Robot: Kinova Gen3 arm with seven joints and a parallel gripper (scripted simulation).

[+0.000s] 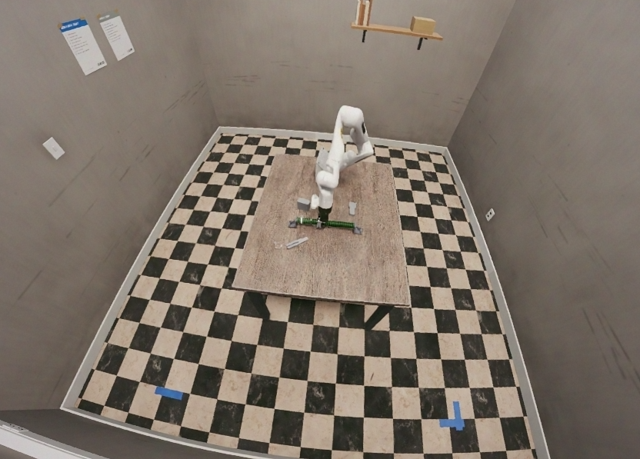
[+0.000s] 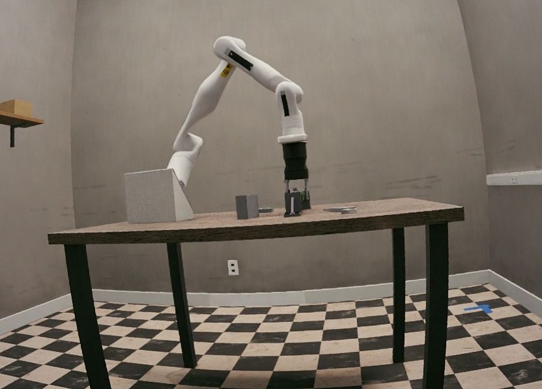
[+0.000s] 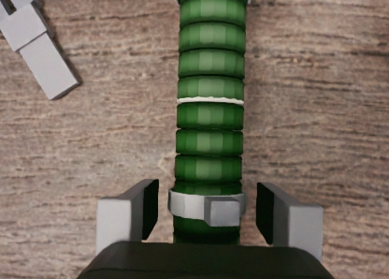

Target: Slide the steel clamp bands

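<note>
My gripper is now 13 cm short of the grey flat tool, 9 cm to the left of it and 5 cm above it. From my hand the other things lie so: grey block: 12 cm behind, 13 cm to the right, 2 cm below.
</note>
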